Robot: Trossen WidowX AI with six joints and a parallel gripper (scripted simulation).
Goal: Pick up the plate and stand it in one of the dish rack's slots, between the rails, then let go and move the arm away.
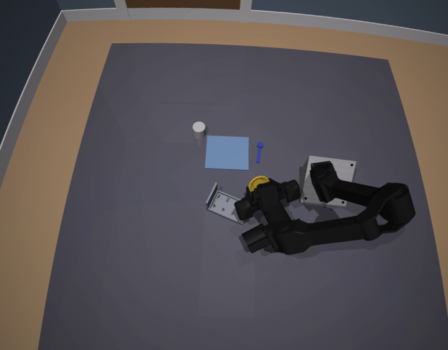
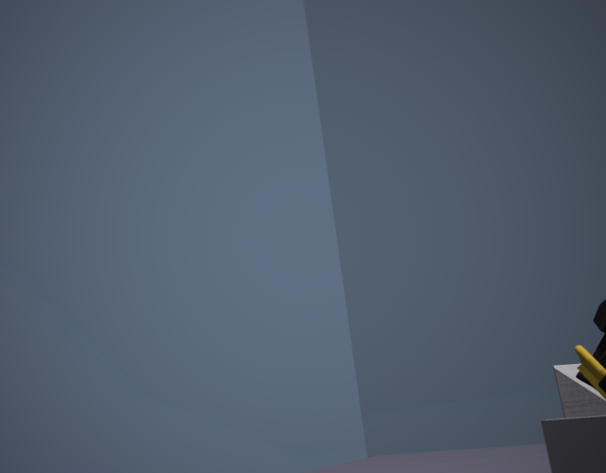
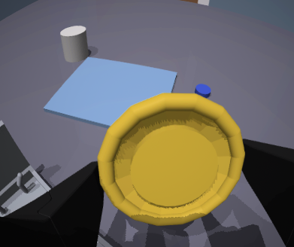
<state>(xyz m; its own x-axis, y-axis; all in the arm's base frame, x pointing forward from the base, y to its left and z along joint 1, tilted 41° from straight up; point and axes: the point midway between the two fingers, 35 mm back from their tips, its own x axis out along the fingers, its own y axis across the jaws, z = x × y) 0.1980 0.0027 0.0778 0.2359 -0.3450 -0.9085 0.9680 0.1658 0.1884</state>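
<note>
The grey dish rack is 9 cm ahead of my gripper tip, 4 cm to the left of it and 8 cm below it. Round my gripper tip: light blue mat: 7 cm ahead, 16 cm to the right, 10 cm below; then blue spoon: 4 cm behind, 16 cm to the right, 10 cm below; then yellow plate: 1 cm to the left.
</note>
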